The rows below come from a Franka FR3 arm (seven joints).
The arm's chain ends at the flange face. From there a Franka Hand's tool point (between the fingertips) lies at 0.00 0.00 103.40 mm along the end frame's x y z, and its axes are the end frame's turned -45 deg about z.
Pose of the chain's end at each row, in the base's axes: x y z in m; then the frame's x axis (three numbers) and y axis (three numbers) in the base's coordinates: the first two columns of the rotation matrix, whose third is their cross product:
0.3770, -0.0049, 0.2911, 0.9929, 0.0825, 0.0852, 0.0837, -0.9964, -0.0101
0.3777, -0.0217, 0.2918, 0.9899, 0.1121, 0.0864, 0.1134, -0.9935, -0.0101
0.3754, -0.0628, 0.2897, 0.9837, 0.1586, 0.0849, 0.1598, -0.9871, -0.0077
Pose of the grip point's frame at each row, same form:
0.3857, -0.0031, 0.1881, 0.6429, 0.7629, 0.0674, 0.7613, -0.6462, 0.0531
0.3865, -0.0197, 0.1888, 0.6198, 0.7818, 0.0682, 0.7802, -0.6232, 0.0540
0.3839, -0.0606, 0.1867, 0.5826, 0.8101, 0.0655, 0.8086, -0.5858, 0.0546

